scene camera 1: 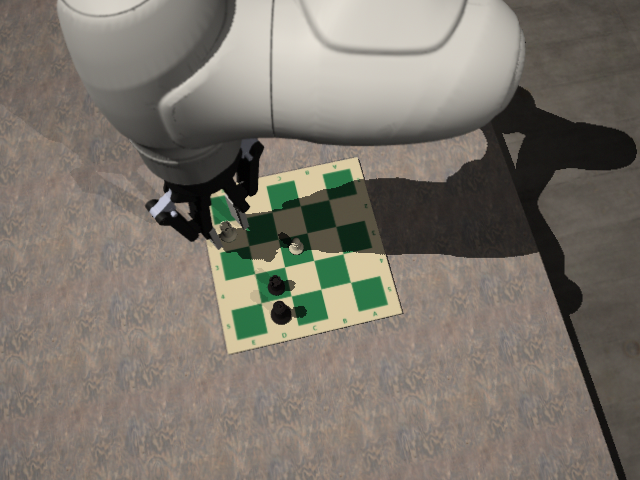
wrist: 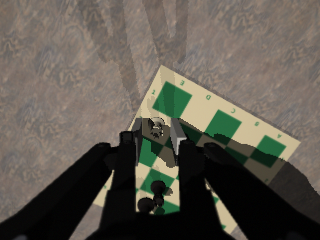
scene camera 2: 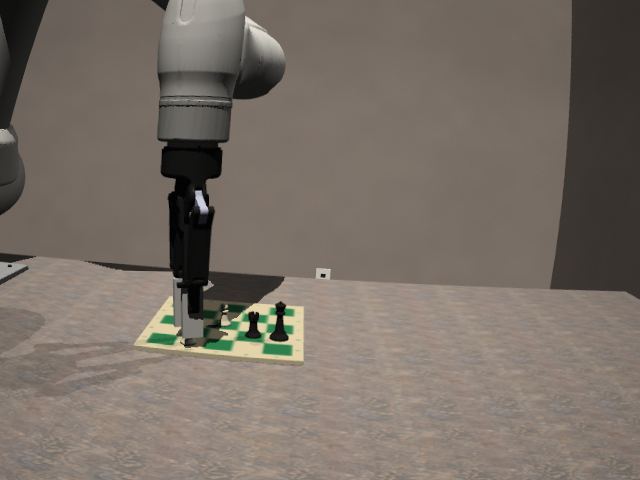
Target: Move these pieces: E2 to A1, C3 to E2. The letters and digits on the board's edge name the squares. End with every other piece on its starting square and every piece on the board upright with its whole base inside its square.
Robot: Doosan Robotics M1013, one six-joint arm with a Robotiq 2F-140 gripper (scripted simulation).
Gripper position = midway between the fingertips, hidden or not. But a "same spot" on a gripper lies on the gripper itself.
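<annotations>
Wrist view: my gripper is visible in the wrist view [156, 128], together with a chessboard. Scene camera 1 shows both my gripper and the chessboard. Scene camera 2 does too: my gripper is there, and the chessboard appears in scene camera 2 [229, 343]. On the chessboard, [wrist: 205, 117] and [scene camera 1: 262, 199] are the same spot. On my gripper, [scene camera 1: 163, 210] and [scene camera 2: 205, 204] are the same spot.
</annotations>
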